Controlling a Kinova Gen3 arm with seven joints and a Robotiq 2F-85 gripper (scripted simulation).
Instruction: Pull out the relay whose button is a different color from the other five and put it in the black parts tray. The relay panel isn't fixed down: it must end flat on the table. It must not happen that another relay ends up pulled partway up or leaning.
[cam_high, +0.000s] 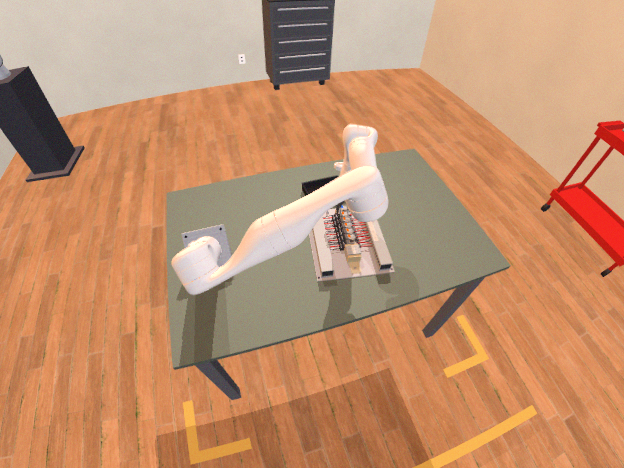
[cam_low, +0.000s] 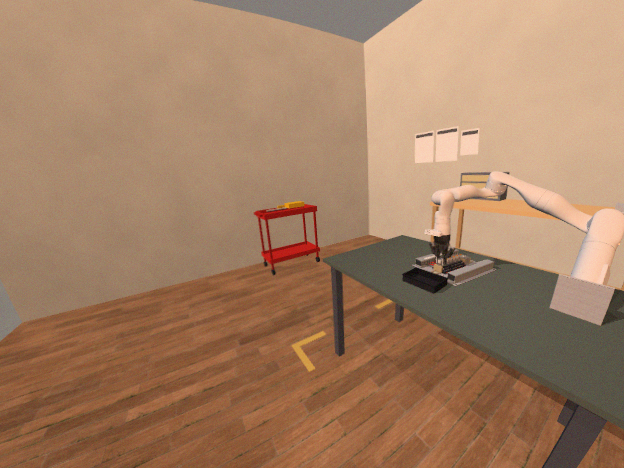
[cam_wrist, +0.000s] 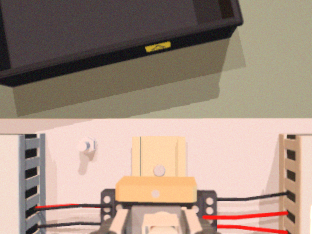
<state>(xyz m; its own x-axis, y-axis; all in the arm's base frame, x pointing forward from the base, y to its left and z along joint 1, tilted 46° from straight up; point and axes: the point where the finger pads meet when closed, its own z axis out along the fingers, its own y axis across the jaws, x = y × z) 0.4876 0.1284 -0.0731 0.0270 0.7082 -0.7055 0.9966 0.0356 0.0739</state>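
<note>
Right now my hand is 10 mm above the relay. Round my hand: black parts tray (150 mm to the left, 40 mm below, 40 mm behind); then relay panel (100 mm to the right, 40 mm below).
</note>
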